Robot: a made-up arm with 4 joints.
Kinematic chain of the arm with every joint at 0, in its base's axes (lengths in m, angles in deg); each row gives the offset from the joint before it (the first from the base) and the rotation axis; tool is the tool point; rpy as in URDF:
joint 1: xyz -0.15 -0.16 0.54 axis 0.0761 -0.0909 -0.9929
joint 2: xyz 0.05 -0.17 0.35 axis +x
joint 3: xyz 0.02 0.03 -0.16 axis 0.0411 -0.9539 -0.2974
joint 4: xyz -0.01 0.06 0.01 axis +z
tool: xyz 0.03 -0.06 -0.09 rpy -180 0 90
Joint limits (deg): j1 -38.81..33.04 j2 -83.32..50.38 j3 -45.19..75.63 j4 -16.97..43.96
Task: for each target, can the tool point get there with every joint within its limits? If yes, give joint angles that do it. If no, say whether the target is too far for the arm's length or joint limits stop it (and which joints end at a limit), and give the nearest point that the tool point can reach.
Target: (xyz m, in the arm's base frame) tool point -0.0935 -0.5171 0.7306
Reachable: yes | joints 3.05 -55.30 -3.17 -8.86
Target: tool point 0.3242 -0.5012 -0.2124
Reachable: no: too far | nearest point 0.0754 -0.3032 0.6408 | short by 0.911 m
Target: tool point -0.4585 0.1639 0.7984
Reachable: no: joint limits stop it (at a limit: joint 1, joint 2, joint 3, joint 4) | nearest point -0.1474 -0.0623 0.7755 | short by 0.385 m
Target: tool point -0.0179 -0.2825 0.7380
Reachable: yes | joints 16.27 19.05 49.63 33.62
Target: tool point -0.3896 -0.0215 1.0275
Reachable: no: joint limits stop it (at a limit: joint 1, joint 2, joint 3, joint 4) | nearest point -0.1474 -0.0623 0.7755 | short by 0.352 m
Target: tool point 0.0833 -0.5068 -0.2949
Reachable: no: too far | nearest point -0.0299 -0.3546 0.6310 | short by 0.945 m
